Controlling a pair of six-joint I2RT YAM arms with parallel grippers.
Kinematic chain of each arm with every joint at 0, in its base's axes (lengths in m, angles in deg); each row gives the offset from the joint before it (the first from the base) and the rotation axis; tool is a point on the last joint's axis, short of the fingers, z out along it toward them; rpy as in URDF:
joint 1: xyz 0 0 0.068 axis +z
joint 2: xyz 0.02 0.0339 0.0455 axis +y
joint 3: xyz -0.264 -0.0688 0 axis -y
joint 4: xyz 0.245 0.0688 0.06 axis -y
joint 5: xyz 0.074 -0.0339 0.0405 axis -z
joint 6: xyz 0.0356 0 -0.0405 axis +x
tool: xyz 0 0 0 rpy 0 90 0
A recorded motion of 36 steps. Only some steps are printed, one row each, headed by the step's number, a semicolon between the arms.
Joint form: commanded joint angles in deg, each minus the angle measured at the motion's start. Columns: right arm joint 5, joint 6, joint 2, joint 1, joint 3, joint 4; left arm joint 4, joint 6, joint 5, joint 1, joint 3, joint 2.
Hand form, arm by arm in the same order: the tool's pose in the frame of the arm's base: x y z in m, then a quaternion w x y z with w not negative. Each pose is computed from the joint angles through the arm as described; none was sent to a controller.
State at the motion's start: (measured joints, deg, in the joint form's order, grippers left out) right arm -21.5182 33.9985 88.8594 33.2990 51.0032 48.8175; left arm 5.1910 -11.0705 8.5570 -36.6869 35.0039 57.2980
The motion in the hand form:
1: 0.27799 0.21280 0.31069 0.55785 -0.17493 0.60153 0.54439; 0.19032 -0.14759 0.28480 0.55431 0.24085 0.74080 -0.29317
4: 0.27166 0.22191 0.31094 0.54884 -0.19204 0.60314 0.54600; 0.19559 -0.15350 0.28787 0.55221 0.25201 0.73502 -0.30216
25: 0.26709 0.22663 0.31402 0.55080 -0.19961 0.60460 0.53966; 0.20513 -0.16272 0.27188 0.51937 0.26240 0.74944 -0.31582
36: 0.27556 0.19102 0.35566 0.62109 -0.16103 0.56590 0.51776; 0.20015 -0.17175 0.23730 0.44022 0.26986 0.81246 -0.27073
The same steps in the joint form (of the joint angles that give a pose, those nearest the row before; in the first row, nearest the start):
1: -3.38 -0.05 -0.68 1.68 2.05 0.02; 3.20 3.24 0.67 0.25 3.08 1.68
4: -3.68 -1.34 -0.79 3.47 2.46 -1.53; 4.01 3.62 2.22 0.10 4.60 3.71
25: -2.77 -2.87 -1.36 4.62 2.96 -3.30; 5.04 2.79 4.94 0.08 4.66 8.17
36: -0.55 -2.54 -5.82 -0.86 5.59 -2.98; -3.21 2.83 0.80 -2.69 3.87 11.72

